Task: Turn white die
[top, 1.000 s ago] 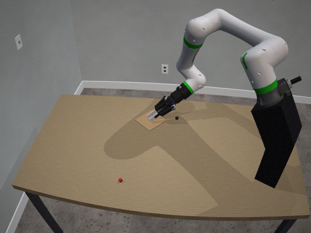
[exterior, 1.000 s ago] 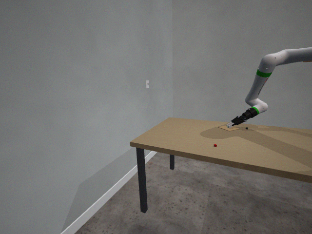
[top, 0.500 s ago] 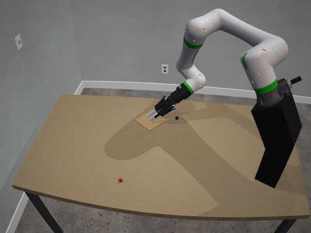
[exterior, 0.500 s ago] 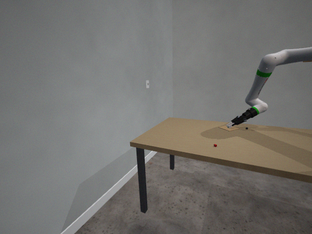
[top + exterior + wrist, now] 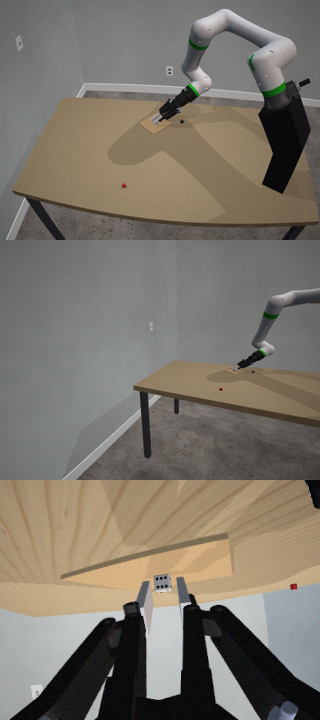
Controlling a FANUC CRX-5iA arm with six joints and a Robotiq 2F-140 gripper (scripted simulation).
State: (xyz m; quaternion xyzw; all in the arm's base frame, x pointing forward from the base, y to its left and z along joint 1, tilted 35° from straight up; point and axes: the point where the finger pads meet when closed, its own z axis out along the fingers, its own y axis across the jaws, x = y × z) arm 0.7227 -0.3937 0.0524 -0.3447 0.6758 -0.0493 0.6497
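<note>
My gripper is now 2 cm short of the white die, 2 cm above it and 1 cm to the right of it. Round my hand: tan mat: 3 cm below, 2 cm ahead, 1 cm to the left; black die: 15 cm behind, 3 cm below, 1 cm to the right; red die: 49 cm to the left, 14 cm ahead, 3 cm below.
</note>
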